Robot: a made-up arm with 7 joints. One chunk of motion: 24 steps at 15 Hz.
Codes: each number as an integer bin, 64 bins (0 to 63) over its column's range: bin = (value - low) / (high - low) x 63, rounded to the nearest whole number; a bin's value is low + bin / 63 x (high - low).
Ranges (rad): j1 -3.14..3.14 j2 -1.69..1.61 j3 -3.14..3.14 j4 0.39..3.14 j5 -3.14..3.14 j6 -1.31..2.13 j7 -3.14..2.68
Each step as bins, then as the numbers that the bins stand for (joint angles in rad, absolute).
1 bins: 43 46 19 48 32 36 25
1 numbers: 1.1463 0.7195 -1.2460 2.4852 0.0498 0.6557 -0.8305
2 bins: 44 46 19 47 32 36 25
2 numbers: 1.2460 0.7195 -1.2460 2.4416 0.0498 0.6557 -0.8305
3 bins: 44 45 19 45 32 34 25
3 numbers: 1.2460 0.6671 -1.2460 2.3543 0.0498 0.5465 -0.8305
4 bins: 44 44 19 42 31 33 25
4 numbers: 1.2460 0.6148 -1.2460 2.2233 -0.0498 0.4919 -0.8305
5 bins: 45 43 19 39 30 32 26
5 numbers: 1.3457 0.5624 -1.2460 2.0924 -0.1495 0.4373 -0.7381
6 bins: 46 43 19 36 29 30 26
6 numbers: 1.4454 0.5624 -1.2460 1.9614 -0.2492 0.3281 -0.7381
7 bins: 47 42 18 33 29 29 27
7 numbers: 1.5451 0.5100 -1.3457 1.8305 -0.2492 0.2735 -0.6457
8 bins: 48 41 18 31 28 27 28
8 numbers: 1.6448 0.4576 -1.3457 1.7432 -0.3489 0.1643 -0.5533
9 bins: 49 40 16 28 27 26 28
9 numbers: 1.7444 0.4052 -1.5451 1.6122 -0.4486 0.1097 -0.5533
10 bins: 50 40 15 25 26 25 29
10 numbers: 1.8441 0.4052 -1.6448 1.4813 -0.5483 0.0551 -0.4610
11 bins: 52 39 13 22 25 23 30
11 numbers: 2.0435 0.3529 -1.8441 1.3503 -0.6479 -0.0541 -0.3686
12 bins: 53 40 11 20 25 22 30
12 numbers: 2.1432 0.4052 -2.0435 1.2630 -0.6479 -0.1087 -0.3686
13 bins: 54 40 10 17 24 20 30
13 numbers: 2.2429 0.4052 -2.1432 1.1321 -0.7476 -0.2179 -0.3686
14 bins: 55 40 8 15 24 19 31
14 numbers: 2.3425 0.4052 -2.3425 1.0448 -0.7476 -0.2725 -0.2762
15 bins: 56 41 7 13 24 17 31
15 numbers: 2.4422 0.4576 -2.4422 0.9575 -0.7476 -0.3817 -0.2762
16 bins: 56 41 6 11 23 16 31
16 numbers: 2.4422 0.4576 -2.5419 0.8702 -0.8473 -0.4363 -0.2762
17 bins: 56 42 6 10 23 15 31
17 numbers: 2.4422 0.5100 -2.5419 0.8265 -0.8473 -0.4910 -0.2762
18 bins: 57 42 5 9 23 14 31
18 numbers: 2.5419 0.5100 -2.6416 0.7829 -0.8473 -0.5456 -0.2762
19 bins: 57 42 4 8 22 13 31
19 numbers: 2.5419 0.5100 -2.7413 0.7392 -0.9470 -0.6002 -0.2762
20 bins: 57 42 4 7 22 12 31
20 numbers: 2.5419 0.5100 -2.7413 0.6956 -0.9470 -0.6548 -0.2762
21 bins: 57 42 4 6 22 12 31
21 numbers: 2.5419 0.5100 -2.7413 0.6519 -0.9470 -0.6548 -0.2762
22 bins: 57 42 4 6 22 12 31
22 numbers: 2.5419 0.5100 -2.7413 0.6519 -0.9470 -0.6548 -0.2762
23 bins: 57 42 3 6 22 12 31
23 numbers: 2.5419 0.5100 -2.8410 0.6519 -0.9470 -0.6548 -0.2762
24 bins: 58 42 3 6 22 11 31
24 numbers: 2.6416 0.5100 -2.8410 0.6519 -0.9470 -0.7094 -0.2762
